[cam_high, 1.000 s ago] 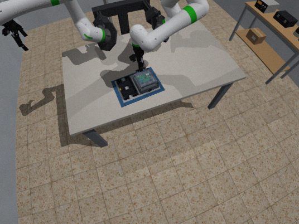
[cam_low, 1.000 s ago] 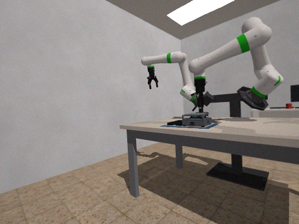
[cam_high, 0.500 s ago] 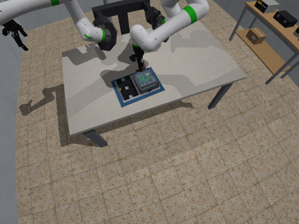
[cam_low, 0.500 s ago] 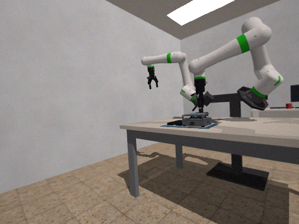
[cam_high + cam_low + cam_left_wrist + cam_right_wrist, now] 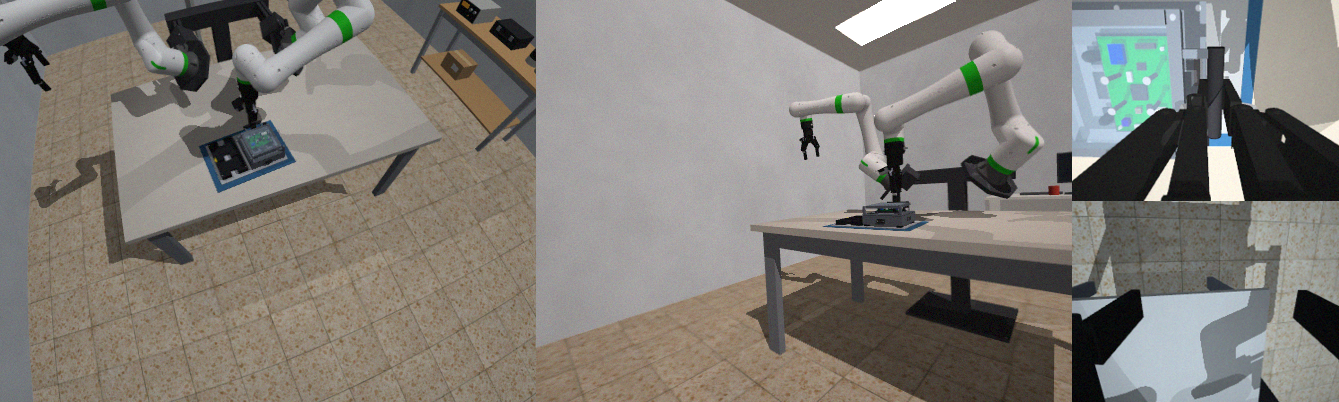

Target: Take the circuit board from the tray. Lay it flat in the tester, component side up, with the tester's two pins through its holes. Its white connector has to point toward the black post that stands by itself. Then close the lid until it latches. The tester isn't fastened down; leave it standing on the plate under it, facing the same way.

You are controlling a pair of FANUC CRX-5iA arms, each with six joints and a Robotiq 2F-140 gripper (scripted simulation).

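Observation:
The black fitting lies 1 cm ahead of my left hand, 6 cm to the left of it and 3 cm below it. Also, from my left hand: black tray 11 cm ahead, 15 cm to the right, 9 cm below; green circuit board 8 cm ahead, 2 cm to the left, 4 cm below; clear lid 8 cm ahead, 2 cm to the left, 2 cm below.

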